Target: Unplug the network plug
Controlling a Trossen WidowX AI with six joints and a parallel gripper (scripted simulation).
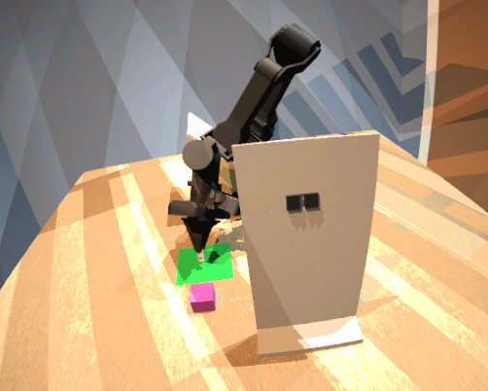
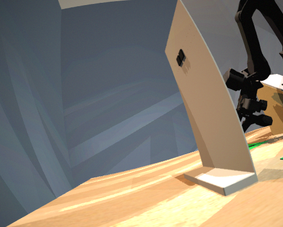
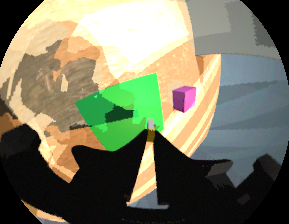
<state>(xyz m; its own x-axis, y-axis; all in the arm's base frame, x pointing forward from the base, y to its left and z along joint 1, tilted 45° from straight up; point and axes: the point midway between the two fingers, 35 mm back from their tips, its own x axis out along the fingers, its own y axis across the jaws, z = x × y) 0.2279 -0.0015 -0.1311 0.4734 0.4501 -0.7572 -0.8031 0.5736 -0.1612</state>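
The green marked square is 10 mm behind my gripper tip and 40 mm below it. The rest, counted from my gripper tip: network plug right at my gripper tip; then upright white panel 210 mm ahead, 180 mm to the left, 110 mm above.
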